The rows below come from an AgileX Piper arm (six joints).
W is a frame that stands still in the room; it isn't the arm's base.
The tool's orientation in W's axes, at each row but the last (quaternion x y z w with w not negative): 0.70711 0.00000 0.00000 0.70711; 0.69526 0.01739 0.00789 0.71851; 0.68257 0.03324 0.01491 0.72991; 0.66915 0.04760 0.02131 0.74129; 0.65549 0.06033 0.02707 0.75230
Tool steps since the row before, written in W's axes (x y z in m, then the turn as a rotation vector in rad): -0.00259 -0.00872 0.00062 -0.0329 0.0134 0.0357; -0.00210 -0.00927 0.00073 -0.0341 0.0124 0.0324; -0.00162 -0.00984 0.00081 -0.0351 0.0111 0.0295; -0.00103 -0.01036 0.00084 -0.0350 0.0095 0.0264; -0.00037 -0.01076 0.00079 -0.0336 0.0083 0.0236
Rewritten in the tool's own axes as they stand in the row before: -0.00259 0.00062 0.00872 -0.0329 0.0357 -0.0134; -0.00244 0.00040 0.00921 -0.0341 0.0324 -0.0126; -0.00230 0.00010 0.00974 -0.0351 0.0293 -0.0115; -0.00205 -0.00027 0.01024 -0.0350 0.0261 -0.0102; -0.00170 -0.00073 0.01064 -0.0336 0.0232 -0.0093
